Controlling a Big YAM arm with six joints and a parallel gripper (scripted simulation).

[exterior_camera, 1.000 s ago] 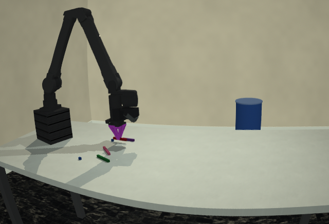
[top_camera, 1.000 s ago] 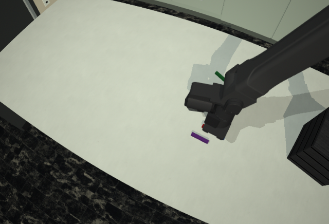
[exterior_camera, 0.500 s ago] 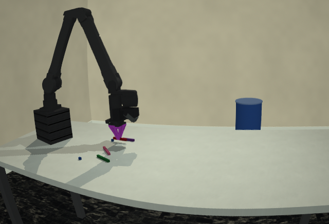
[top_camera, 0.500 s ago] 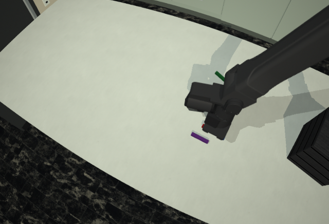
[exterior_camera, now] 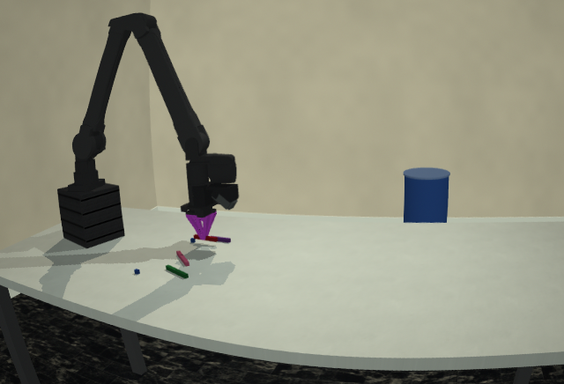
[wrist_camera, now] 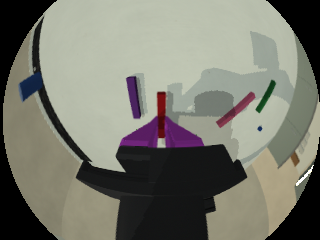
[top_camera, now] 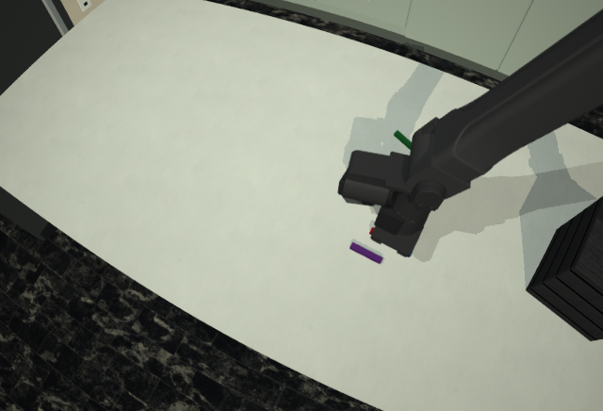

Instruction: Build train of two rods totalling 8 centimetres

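Now: hand 1 cm short of the red rod. Also, from my hand: pink rod 13 cm to the right, 2 cm below, 1 cm behind; then green rod 22 cm to the right, 2 cm below, 1 cm ahead; then purple rod 4 cm ahead, 3 cm to the left, 2 cm below.
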